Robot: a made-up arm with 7 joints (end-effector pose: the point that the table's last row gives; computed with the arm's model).
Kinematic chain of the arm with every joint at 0, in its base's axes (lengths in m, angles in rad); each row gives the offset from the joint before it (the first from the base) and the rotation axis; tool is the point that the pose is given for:
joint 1: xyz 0 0 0.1 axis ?
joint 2: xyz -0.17 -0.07 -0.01 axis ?
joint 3: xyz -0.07 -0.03 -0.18 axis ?
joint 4: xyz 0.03 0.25 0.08 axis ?
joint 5: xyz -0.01 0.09 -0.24 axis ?
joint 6: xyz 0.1 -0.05 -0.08 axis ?
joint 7: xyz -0.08 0 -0.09 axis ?
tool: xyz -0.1 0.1 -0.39
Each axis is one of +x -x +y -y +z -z.
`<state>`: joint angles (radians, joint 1 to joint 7).
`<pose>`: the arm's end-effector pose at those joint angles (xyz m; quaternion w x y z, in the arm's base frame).
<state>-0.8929 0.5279 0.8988 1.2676 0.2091 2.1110 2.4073</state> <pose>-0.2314 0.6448 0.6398 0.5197 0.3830 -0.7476 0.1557</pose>
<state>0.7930 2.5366 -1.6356 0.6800 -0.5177 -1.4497 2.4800</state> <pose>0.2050 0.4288 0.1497 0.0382 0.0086 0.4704 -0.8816</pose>
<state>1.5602 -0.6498 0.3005 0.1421 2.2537 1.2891 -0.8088</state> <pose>0.8873 0.2402 -0.4029 0.4286 0.5379 0.1795 -0.7033</pose>
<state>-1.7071 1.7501 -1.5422 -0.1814 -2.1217 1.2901 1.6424</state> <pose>0.0786 0.5635 -0.3691 0.9325 0.0763 -0.2497 -0.2496</pose>
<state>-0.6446 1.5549 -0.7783 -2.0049 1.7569 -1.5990 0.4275</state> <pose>-0.0569 -0.1329 -0.1972 0.7827 -0.1157 -0.3245 -0.5184</pose>
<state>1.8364 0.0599 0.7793 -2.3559 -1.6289 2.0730 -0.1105</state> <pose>-0.0595 0.3593 0.1391 0.5126 0.7368 -0.4008 0.1835</pose>
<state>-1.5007 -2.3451 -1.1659 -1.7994 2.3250 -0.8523 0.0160</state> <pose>0.1924 0.3479 0.4670 0.0194 0.0106 -0.7967 0.6040</pose>
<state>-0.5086 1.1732 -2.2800 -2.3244 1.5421 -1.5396 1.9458</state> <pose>-0.0796 -0.4373 -0.0056 0.7776 -0.5085 -0.3384 0.1491</pose>
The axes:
joint 1: -y
joint 2: +x
joint 3: +z
joint 4: +x
joint 5: -z
joint 6: -x
joint 7: -y

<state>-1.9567 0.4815 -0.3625 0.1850 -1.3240 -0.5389 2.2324</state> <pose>0.0307 0.5878 -0.0561 0.7257 0.1579 -0.1570 -0.6510</pose>
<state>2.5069 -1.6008 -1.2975 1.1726 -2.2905 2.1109 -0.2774</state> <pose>-0.5306 0.0168 0.0463 0.7011 0.3627 -0.0164 0.6137</pose>
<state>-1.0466 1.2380 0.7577 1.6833 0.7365 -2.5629 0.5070</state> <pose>0.0510 0.0008 0.3236 0.8144 -0.1086 -0.1938 0.5360</pose>
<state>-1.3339 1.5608 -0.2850 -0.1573 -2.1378 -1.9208 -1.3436</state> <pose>-0.1151 0.1893 0.0910 0.2263 -0.5912 0.0226 -0.7738</pose>
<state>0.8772 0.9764 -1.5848 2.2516 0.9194 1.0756 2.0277</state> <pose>0.5217 -0.2143 0.2908 0.2164 0.4569 -0.1525 -0.8492</pose>
